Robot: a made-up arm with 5 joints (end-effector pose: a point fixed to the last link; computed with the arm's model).
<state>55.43 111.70 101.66 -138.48 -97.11</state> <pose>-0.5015 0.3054 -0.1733 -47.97 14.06 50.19</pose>
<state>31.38 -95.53 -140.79 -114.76 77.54</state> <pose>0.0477 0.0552 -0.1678 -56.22 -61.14 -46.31</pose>
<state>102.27 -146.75 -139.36 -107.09 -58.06</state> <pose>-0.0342 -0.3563 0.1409 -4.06 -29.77 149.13</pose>
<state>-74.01 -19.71 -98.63 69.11 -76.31</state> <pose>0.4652 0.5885 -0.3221 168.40 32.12 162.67</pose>
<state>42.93 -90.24 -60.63 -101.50 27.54</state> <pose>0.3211 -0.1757 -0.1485 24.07 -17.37 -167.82</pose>
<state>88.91 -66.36 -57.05 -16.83 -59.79</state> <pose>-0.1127 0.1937 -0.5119 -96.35 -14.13 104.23</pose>
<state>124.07 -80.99 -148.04 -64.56 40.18</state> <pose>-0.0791 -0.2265 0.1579 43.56 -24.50 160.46</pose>
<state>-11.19 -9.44 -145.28 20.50 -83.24</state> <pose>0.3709 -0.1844 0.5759 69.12 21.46 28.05</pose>
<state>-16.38 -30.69 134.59 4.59 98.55</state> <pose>0.1618 -0.2490 -0.3303 -26.93 10.31 34.49</pose>
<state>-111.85 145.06 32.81 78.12 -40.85</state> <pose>-0.4114 -0.3183 0.7775 90.03 -23.36 37.30</pose>
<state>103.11 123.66 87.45 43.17 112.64</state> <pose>0.5599 0.0950 -0.1063 100.11 34.99 -133.91</pose>
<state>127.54 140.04 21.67 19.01 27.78</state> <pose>0.2821 -0.3295 0.4801 157.07 53.33 -38.92</pose>
